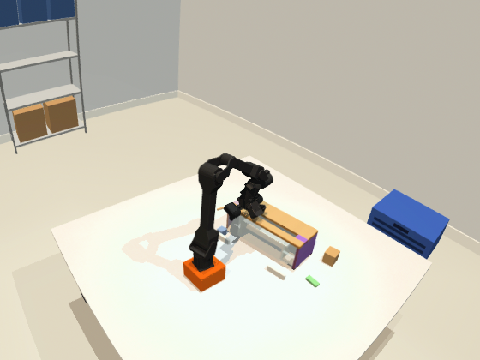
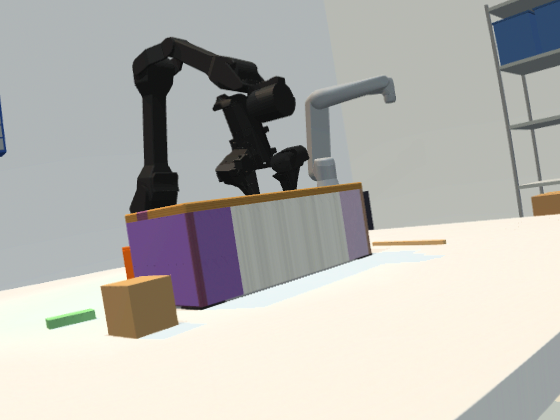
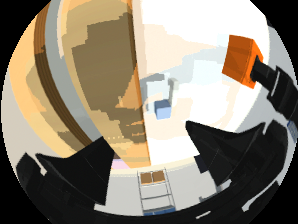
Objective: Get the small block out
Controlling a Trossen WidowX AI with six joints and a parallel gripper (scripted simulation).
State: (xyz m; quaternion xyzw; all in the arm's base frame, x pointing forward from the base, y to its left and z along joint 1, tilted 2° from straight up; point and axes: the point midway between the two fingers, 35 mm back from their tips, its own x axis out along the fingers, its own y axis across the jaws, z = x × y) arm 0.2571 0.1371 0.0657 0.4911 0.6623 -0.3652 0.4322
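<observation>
My gripper tip is now 90 mm above the blue block, 50 mm past it and 40 mm to the right of it. Also, from my gripper tip: thin wooden stick 200 mm to the left, 120 mm ahead, 100 mm below; tan cube 350 mm to the right, 250 mm ahead, 80 mm below; long box 110 mm to the right, 70 mm ahead, 50 mm below.
</observation>
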